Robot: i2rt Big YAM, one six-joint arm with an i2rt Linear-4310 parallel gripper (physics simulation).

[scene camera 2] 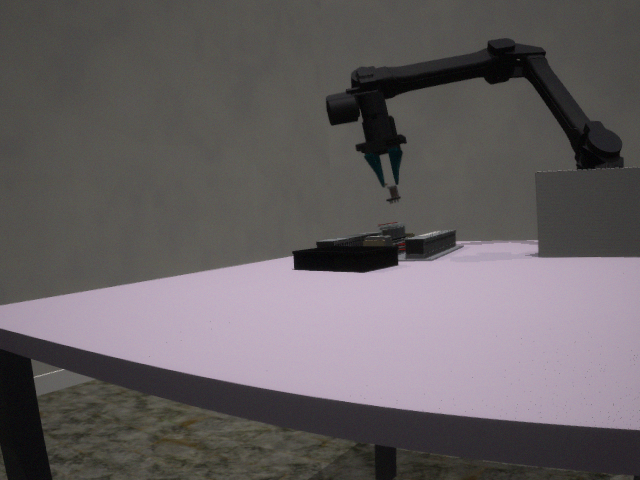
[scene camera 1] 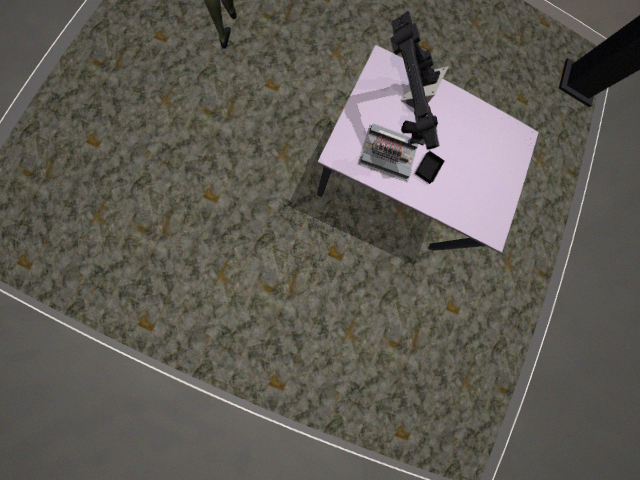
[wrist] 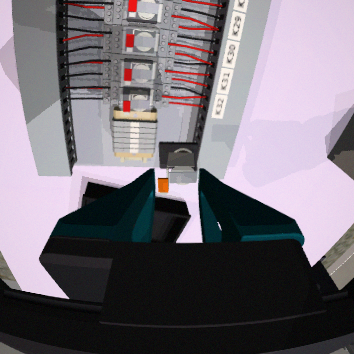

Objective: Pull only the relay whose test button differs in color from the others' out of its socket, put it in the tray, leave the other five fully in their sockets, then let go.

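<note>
My gripper is shut on a relay with a clear housing, a dark base and an orange test button. The relay hangs well above the table, its pins pointing down. In the wrist view it appears beside the end of the grey panel. The black tray lies lower, partly hidden by the left finger. Several relays with red buttons, one of them this relay, sit in the socket row; part of the row is outside the wrist view.
A beige-ended terminal block stands at the near end of the socket row. Black and red wires run to slotted ducts on both sides. The arm stands on a grey block. A person's legs show beyond the table.
</note>
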